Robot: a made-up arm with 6 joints. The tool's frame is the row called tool.
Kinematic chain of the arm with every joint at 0, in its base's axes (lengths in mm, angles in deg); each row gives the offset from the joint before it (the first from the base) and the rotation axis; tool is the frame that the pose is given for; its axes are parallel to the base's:
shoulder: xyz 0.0 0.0 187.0 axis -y
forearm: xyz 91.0 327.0 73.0 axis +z
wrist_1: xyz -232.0 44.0 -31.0 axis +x
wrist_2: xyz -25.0 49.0 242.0 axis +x
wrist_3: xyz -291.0 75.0 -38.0 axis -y
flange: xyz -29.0 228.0 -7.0 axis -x
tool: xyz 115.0 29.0 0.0
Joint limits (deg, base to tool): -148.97..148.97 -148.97..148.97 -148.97..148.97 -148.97..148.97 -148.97..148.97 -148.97..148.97
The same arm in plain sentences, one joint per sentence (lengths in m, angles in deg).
The arm has six revolute joints in a row. What follows holds with every joint at zero, and every direction is one of the base frame's.
The first joint lies 0.187 m along +z from the base frame's origin and turns about -y, from -148.97 to 148.97 deg.
The second joint lies 0.091 m along +x and 0.327 m along +y and 0.073 m along +z from the first joint and turns about +z, from -148.97 to 148.97 deg.
The third joint lies 0.232 m along -x and 0.044 m along +y and 0.031 m along -z from the second joint and turns about +x, from -148.97 to 148.97 deg.
The fourth joint lies 0.025 m along -x and 0.049 m along +y and 0.242 m along +z from the third joint and turns about +x, from -148.97 to 148.97 deg.
The fifth joint lies 0.291 m along -x and 0.075 m along +y and 0.038 m along -z from the fourth joint and turns about -y, from -148.97 to 148.97 deg.
The sixth joint lies 0.029 m along -x and 0.228 m along +y and 0.007 m along -z from the fifth joint and turns about -x, from -148.97 to 148.97 deg.
The tool frame, which is the frame that the pose is given for, lies 0.115 m along +x and 0.029 m along +y from the sixth joint; its axes are parallel to the base frame's.

